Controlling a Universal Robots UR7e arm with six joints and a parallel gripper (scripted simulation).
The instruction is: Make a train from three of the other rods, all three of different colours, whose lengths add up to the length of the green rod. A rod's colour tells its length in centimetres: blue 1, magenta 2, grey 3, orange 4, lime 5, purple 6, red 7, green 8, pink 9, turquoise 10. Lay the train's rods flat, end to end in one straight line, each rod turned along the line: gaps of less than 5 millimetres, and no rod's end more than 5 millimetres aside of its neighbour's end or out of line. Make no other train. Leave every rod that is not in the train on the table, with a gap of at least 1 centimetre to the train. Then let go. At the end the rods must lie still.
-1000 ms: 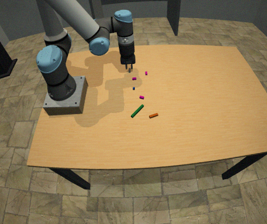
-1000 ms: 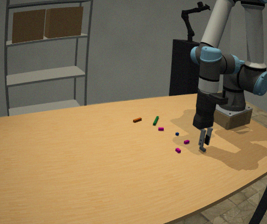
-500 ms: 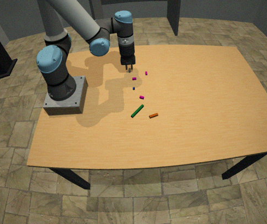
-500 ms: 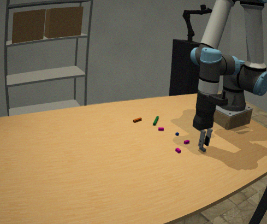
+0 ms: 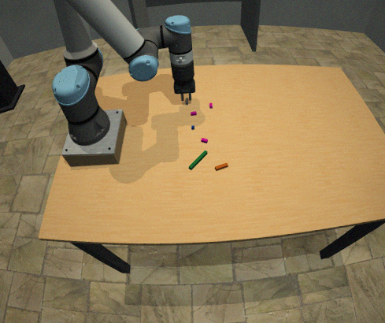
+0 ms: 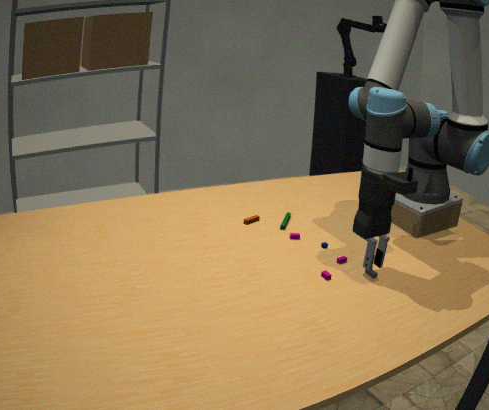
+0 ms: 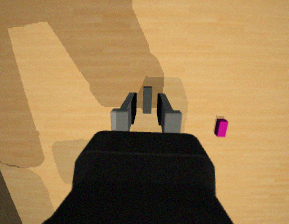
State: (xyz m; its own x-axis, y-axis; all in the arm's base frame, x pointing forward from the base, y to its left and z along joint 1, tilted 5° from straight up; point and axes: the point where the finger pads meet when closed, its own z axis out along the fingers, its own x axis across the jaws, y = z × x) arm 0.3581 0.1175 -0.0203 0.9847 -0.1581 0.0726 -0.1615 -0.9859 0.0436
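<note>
My hand is 30 mm above the grey rod. The rest, counted from my hand: blue rod (140 mm to the right, 30 mm below); then orange rod (320 mm to the right, 60 mm ahead, 30 mm below); then green rod (280 mm to the right, 30 mm below, 10 mm behind).
</note>
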